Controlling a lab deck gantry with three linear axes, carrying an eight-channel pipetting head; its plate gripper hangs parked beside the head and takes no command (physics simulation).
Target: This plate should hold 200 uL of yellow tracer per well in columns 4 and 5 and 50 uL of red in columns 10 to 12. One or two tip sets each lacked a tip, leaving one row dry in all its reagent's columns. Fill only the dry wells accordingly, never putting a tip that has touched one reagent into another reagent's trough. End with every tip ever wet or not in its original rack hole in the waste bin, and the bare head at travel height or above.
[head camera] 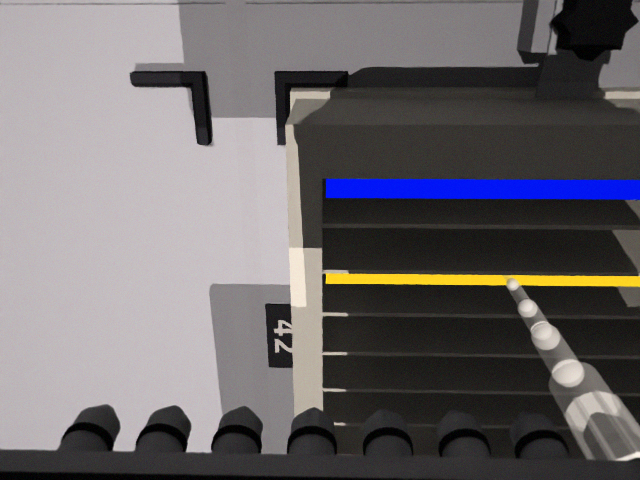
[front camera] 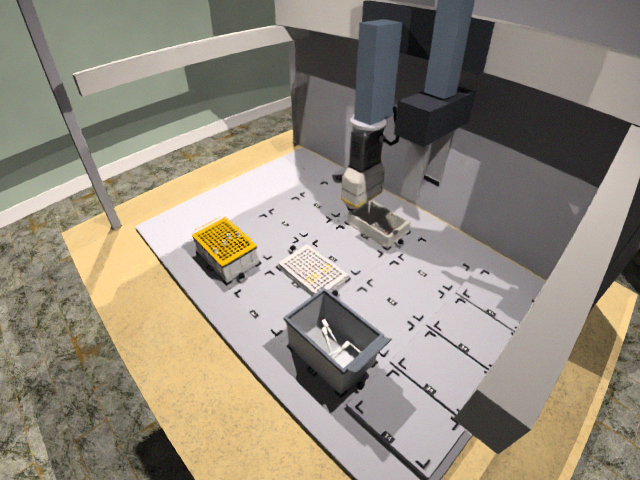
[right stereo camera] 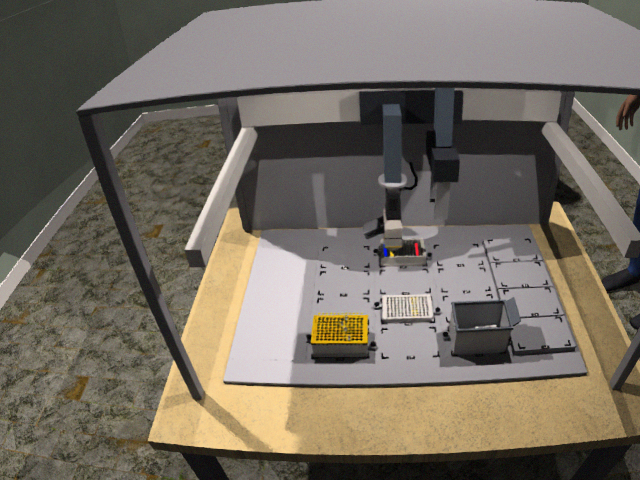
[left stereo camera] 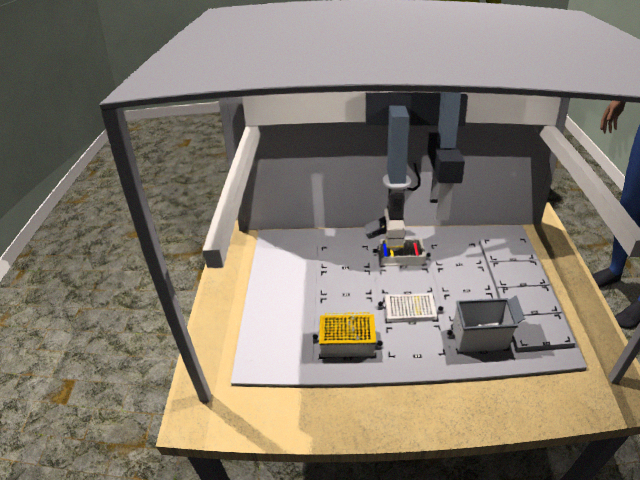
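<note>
The pipetting head (front camera: 363, 183) (left stereo camera: 395, 229) (right stereo camera: 393, 232) is low over the trough block (front camera: 369, 233) (head camera: 306, 279) (left stereo camera: 408, 260) (right stereo camera: 408, 261). One clear tip (head camera: 566, 372) is on its rightmost channel in the head view; the other channels in sight are bare. The tip's end meets the yellow strip (head camera: 413, 279); its depth is unclear. The plate (front camera: 337, 285) (left stereo camera: 411, 318) (right stereo camera: 408, 318) shows yellow wells with a gap between; red wells cannot be made out. The parked gripper (front camera: 423, 189) (left stereo camera: 438, 210) (right stereo camera: 436, 210) hangs beside the head, its fingers apart and empty.
The orange tip rack (front camera: 209, 248) (left stereo camera: 347, 350) (right stereo camera: 339, 351) stands at the front left of the deck. The grey waste bin (front camera: 312, 348) (left stereo camera: 484, 338) (right stereo camera: 479, 339) holds white tips (front camera: 328, 333). A blue strip (head camera: 480, 189) and a red strip (left stereo camera: 416, 249) show in the trough block.
</note>
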